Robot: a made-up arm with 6 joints. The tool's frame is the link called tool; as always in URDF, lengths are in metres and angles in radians. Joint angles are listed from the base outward. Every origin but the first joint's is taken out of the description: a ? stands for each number. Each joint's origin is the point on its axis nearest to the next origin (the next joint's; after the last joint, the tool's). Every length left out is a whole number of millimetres.
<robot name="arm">
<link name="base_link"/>
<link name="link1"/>
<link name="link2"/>
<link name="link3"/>
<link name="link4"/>
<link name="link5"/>
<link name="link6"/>
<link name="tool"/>
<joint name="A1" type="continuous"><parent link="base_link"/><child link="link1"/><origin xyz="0 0 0.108" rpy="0 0 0"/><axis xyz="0 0 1"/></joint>
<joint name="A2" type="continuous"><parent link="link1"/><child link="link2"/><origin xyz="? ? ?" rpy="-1.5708 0 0"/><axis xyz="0 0 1"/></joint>
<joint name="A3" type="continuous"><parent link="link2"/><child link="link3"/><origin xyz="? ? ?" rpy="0 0 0"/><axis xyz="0 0 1"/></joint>
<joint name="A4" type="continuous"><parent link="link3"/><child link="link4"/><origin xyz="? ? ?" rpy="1.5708 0 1.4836"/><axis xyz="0 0 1"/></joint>
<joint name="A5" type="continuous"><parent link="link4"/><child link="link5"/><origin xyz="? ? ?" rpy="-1.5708 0 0"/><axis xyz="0 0 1"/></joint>
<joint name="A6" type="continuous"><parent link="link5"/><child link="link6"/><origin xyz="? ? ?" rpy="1.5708 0 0"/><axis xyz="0 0 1"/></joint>
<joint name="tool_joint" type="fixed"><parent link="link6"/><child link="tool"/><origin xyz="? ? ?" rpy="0 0 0"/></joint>
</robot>
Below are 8 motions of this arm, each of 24 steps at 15 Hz.
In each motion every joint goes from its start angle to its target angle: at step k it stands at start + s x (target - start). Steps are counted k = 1, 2, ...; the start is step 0. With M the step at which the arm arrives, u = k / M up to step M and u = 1 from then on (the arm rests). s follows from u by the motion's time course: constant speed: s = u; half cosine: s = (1 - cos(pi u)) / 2; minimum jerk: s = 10 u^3 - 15 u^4 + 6 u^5.
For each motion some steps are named. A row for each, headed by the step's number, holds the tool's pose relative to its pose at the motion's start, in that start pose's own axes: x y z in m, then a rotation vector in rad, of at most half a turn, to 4 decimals.
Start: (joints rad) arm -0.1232 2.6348 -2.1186 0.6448 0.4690 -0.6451
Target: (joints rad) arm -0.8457 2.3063 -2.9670 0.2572 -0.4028 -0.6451
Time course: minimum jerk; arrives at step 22
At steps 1, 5, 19, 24:
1: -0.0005 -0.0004 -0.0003 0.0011 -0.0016 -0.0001
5: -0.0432 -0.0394 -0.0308 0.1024 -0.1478 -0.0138
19: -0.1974 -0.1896 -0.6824 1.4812 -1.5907 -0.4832
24: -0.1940 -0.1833 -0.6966 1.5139 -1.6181 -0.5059

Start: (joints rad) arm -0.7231 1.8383 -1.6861 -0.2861 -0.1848 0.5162
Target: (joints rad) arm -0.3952 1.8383 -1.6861 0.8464 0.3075 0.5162
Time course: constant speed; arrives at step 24
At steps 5, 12, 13, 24:
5: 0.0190 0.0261 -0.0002 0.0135 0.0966 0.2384
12: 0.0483 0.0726 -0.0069 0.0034 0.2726 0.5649
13: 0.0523 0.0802 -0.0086 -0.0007 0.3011 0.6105
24: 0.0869 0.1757 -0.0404 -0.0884 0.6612 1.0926

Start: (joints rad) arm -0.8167 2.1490 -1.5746 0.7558 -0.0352 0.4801
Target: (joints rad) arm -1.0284 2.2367 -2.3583 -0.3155 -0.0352 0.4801
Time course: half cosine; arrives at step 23
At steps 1, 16, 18, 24:
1: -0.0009 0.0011 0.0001 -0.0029 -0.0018 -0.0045
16: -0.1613 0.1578 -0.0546 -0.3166 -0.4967 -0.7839
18: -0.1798 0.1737 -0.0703 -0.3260 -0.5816 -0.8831
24: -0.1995 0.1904 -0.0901 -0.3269 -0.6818 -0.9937

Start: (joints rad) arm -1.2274 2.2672 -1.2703 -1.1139 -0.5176 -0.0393
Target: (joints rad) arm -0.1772 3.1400 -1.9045 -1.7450 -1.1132 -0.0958
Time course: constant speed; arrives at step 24
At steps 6, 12, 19, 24:
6: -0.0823 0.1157 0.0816 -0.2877 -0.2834 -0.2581
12: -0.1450 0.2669 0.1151 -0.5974 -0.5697 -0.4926
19: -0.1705 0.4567 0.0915 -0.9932 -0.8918 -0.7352
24: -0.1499 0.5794 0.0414 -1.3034 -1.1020 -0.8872

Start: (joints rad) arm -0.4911 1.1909 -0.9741 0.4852 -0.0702 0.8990
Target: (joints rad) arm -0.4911 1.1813 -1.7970 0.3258 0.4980 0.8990
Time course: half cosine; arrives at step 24
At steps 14, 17, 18, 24:
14: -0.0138 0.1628 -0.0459 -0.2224 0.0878 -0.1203
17: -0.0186 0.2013 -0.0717 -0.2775 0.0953 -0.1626
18: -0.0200 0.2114 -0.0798 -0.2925 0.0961 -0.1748
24: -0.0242 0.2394 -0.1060 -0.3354 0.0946 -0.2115

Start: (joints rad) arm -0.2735 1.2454 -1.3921 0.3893 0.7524 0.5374
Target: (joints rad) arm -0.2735 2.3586 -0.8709 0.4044 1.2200 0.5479
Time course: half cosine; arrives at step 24
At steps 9, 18, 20, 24:
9: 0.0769 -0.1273 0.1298 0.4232 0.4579 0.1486
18: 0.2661 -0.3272 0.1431 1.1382 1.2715 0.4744
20: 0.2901 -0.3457 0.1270 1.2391 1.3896 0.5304
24: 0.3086 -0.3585 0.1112 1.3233 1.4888 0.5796

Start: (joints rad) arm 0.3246 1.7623 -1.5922 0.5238 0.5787 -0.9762
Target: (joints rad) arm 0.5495 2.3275 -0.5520 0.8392 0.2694 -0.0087
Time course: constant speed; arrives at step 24
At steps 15, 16, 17, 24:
15: 0.2920 0.1943 0.0955 -0.1428 0.8042 0.8802
16: 0.3106 0.2072 0.0895 -0.1233 0.8677 0.9275
17: 0.3286 0.2196 0.0822 -0.0997 0.9316 0.9727
24: 0.4346 0.2902 -0.0048 0.1841 1.3735 1.2140

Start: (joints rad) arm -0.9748 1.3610 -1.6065 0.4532 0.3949 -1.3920
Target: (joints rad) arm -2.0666 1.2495 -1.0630 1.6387 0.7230 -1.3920
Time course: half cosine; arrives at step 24
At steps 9, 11, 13, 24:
9: 0.1062 -0.0106 -0.0248 0.0216 0.1891 0.3937
11: 0.1441 -0.0152 -0.0436 0.0679 0.2377 0.5624
13: 0.1796 -0.0199 -0.0675 0.1393 0.2672 0.7361
24: 0.2688 -0.0345 -0.1753 0.5436 0.1939 1.2429

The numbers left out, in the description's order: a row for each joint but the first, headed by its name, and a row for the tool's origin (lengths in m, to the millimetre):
A2: 0 0 0
A3: -0.292 -0.04 0
A4: 0.273 -0.048 0
A5: 0 0 0
A6: 0.001 -0.132 0
tool: 0 0 0

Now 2 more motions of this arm.
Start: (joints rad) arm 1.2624 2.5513 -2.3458 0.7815 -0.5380 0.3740
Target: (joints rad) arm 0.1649 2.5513 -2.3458 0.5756 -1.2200 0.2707
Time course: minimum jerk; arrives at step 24
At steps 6, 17, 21, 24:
6: -0.0734 -0.0269 0.0175 0.0057 -0.1621 -0.0612
17: -0.5708 -0.1342 -0.1235 0.0662 -1.2367 -0.6581
21: -0.6373 -0.1342 -0.1886 0.0813 -1.4104 -0.7979
24: -0.6444 -0.1339 -0.1968 0.0831 -1.4302 -0.8151

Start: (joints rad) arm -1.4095 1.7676 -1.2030 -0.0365 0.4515 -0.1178
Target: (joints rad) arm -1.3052 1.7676 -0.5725 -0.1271 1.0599 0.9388
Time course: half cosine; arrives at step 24
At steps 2, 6, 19, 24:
2: 0.0052 0.0014 0.0015 -0.0030 0.0208 0.0150
6: 0.0450 0.0119 0.0096 -0.0125 0.1805 0.1277
19: 0.2623 0.0468 -0.0351 0.4031 1.0488 0.6590
24: 0.2865 0.0476 -0.0515 0.5212 1.1430 0.7038

